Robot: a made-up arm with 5 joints.
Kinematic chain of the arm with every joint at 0, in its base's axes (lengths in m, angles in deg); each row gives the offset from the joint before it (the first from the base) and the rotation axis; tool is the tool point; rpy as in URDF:
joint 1: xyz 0.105 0 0.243 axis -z
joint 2: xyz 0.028 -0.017 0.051 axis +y
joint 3: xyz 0.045 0 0.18 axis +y
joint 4: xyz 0.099 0 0.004 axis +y
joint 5: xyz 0.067 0.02 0 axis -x
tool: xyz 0 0 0 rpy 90 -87.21 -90
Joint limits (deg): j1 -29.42..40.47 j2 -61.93..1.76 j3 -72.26..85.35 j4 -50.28..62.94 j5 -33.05..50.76
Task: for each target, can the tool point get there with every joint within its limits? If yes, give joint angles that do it. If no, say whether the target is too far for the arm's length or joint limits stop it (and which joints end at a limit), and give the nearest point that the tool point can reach.
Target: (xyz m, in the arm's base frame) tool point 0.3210 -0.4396 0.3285
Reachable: no: too far | nearest point 0.2845 -0.1492 0.4124 | short by 0.305 m
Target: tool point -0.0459 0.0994 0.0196
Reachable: no: joint limits stop it (at a limit: joint 2, joint 3, joint 4) | nearest point 0.0939 0.0073 0.3159 | short by 0.340 m
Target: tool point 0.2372 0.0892 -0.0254
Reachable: no: joint limits stop it (at a limit: joint 1, joint 2) | nearest point 0.1950 0.0542 0.3086 | short by 0.338 m
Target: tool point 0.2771 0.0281 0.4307
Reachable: yes | joints -8.30 -16.99 45.12 -23.43 20.92
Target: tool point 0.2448 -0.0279 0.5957
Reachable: yes | joints 12.48 -8.35 -59.57 47.12 16.78
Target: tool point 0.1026 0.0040 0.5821
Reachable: yes | joints 18.12 -52.30 -10.36 10.86 26.60
